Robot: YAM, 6 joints.
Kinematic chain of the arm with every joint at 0, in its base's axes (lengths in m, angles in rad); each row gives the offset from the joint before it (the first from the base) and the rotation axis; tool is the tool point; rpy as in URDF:
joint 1: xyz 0 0 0.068 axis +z
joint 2: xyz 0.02 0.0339 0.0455 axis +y
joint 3: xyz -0.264 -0.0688 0 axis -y
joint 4: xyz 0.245 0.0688 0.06 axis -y
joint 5: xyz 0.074 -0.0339 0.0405 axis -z
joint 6: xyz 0.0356 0 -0.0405 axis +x
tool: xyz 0 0 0 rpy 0 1.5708 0
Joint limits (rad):
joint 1: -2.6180..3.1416
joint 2: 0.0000..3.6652
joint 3: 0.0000..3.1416
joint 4: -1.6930..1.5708
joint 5: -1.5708..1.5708
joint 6: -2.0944..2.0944
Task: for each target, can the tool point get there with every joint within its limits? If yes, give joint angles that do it. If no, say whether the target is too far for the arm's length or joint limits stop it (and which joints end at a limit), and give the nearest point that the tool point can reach.
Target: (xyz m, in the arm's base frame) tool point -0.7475 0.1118 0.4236
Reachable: no: too far | nearest point -0.5902 0.0883 0.3566 | short by 0.173 m
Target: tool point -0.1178 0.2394 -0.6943
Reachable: no: too far | nearest point -0.1141 0.2318 -0.3802 | short by 0.314 m
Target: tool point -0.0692 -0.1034 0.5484
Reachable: yes | joints 0.8072 0.4822 1.2787 1.1449 0.6509 -1.0836
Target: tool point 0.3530 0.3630 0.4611
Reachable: yes | joints 0.8405 2.5915 2.8158 0.9956 0.6254 -0.3691
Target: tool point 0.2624 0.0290 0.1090
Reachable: yes | joints 0.0445 1.6656 0.7062 -0.3349 -0.5084 1.7793
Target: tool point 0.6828 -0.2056 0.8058
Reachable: no: too far | nearest point 0.4431 -0.1334 0.5558 | short by 0.354 m
